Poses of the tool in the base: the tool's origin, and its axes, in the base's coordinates. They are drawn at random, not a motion.
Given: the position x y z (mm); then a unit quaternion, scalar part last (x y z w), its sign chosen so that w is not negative.
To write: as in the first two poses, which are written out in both.
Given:
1: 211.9 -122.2 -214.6 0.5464 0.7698 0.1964 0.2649
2: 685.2 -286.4 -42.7 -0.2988 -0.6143 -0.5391 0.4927
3: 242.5 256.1 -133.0 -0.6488 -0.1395 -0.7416 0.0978
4: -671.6 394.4 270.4 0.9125 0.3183 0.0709 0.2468
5: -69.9 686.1 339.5 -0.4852 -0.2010 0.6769 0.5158
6: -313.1 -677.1 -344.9 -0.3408 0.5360 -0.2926 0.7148
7: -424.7 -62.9 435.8 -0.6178 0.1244 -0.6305 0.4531
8: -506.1 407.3 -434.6 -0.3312 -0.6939 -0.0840 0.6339
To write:
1: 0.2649 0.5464 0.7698 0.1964 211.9 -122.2 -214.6
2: 0.4927 -0.2988 -0.6143 -0.5391 685.2 -286.4 -42.7
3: 0.0978 -0.6488 -0.1395 -0.7416 242.5 256.1 -133.0
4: 0.2468 0.9125 0.3183 0.0709 -671.6 394.4 270.4
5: 0.5158 -0.4852 -0.2010 0.6769 -69.9 686.1 339.5
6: 0.7148 -0.3408 0.5360 -0.2926 -313.1 -677.1 -344.9
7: 0.4531 -0.6178 0.1244 -0.6305 -424.7 -62.9 435.8
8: 0.6339 -0.3312 -0.6939 -0.0840 -506.1 407.3 -434.6
